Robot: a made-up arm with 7 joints.
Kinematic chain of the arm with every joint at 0, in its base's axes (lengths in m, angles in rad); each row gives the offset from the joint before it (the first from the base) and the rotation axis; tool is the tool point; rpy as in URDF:
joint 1: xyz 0 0 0.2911 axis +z
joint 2: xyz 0 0 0 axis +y
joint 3: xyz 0 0 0.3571 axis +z
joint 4: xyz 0.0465 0 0 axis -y
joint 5: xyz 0.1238 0 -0.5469 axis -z
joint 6: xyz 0 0 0 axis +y
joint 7: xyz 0.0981 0 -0.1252 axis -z
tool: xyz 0 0 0 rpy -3.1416 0 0
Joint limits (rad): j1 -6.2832..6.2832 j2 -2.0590..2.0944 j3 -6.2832..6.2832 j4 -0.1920..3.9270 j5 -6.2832..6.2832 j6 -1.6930..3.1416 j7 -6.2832..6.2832
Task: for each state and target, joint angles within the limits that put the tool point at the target. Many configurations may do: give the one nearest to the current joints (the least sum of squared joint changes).
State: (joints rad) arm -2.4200 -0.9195 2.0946 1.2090 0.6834 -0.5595 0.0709
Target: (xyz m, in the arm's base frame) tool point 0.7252 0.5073 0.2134
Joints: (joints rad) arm -1.9469 -1.0140 2.4399 1.5407 0.5668 -0.4999 0.0709
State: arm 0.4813 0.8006 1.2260 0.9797 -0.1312 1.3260 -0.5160
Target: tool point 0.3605 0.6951 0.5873
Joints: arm 0.0697 0.4033 1.2201 1.6402 -0.1427 1.3122 -0.5160
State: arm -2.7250 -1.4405 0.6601 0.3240 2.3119 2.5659 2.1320
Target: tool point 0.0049 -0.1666 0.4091
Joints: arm -2.5915 -1.6473 0.4797 -0.1606 2.2758 3.1186 2.1320
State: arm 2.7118 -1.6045 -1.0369 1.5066 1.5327 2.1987 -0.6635
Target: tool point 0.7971 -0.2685 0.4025
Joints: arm 2.3617 -1.9964 -1.0200 1.8638 1.6278 2.2380 -0.6635
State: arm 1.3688 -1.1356 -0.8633 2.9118 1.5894 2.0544 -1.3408
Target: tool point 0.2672 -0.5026 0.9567
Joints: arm 1.6931 -1.0398 -1.0176 2.3898 1.3494 2.4296 -1.3408
